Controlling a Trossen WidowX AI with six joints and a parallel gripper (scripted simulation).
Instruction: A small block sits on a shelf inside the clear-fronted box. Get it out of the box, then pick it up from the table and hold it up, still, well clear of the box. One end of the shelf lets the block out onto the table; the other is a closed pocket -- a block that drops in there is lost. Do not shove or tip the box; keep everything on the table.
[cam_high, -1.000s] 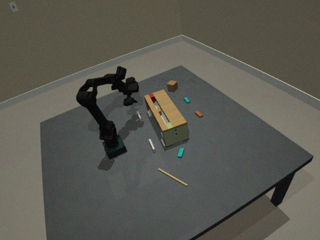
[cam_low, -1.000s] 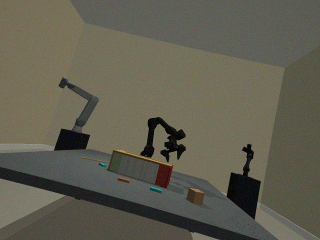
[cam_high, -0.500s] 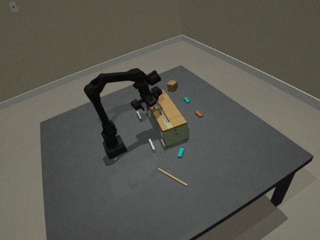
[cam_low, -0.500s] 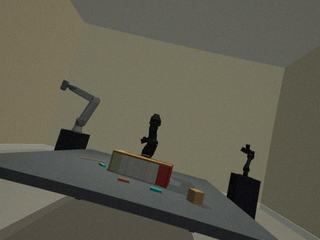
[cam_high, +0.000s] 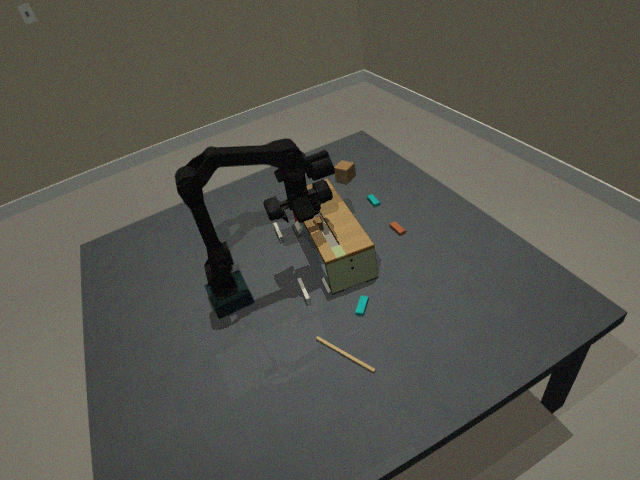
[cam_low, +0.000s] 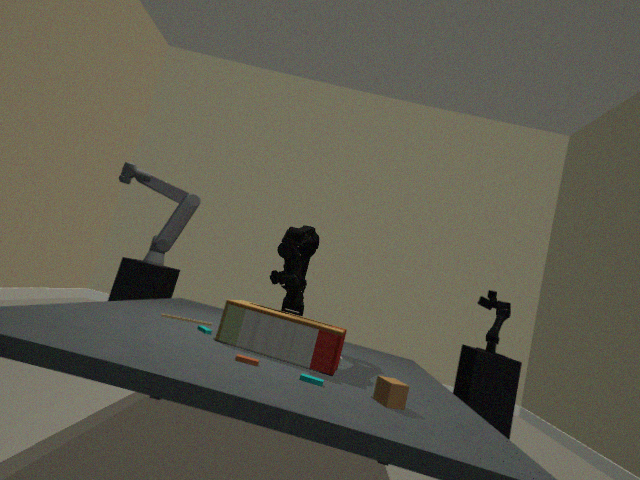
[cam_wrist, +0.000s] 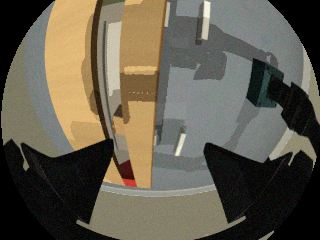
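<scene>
My gripper tip is 10 cm above the box and 4 cm short of it. Round my gripper tip: larger tan cube 32 cm to the left, 30 cm ahead, 13 cm below; tan block 7 cm below, 5 cm ahead, 2 cm to the left; wooden stick 39 cm to the right, 15 cm below, 8 cm behind.
</scene>
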